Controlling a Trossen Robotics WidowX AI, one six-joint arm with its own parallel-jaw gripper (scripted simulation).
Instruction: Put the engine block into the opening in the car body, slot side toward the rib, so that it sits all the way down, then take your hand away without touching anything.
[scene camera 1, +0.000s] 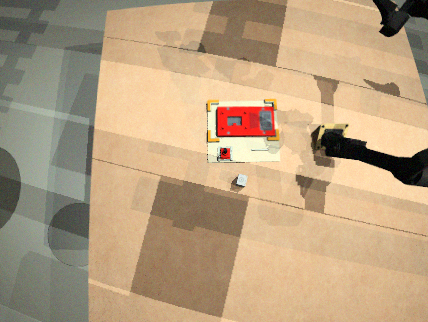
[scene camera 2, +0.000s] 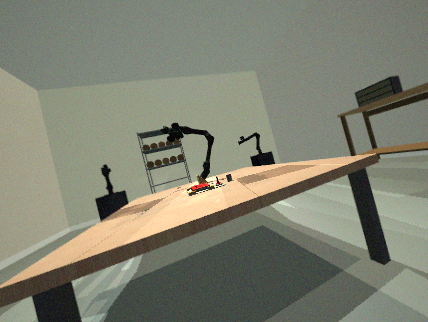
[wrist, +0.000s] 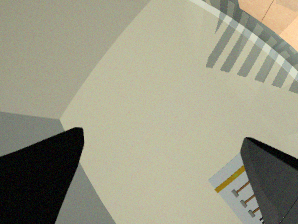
A car body (scene camera 1: 232, 121) is 88 cm from the lens.
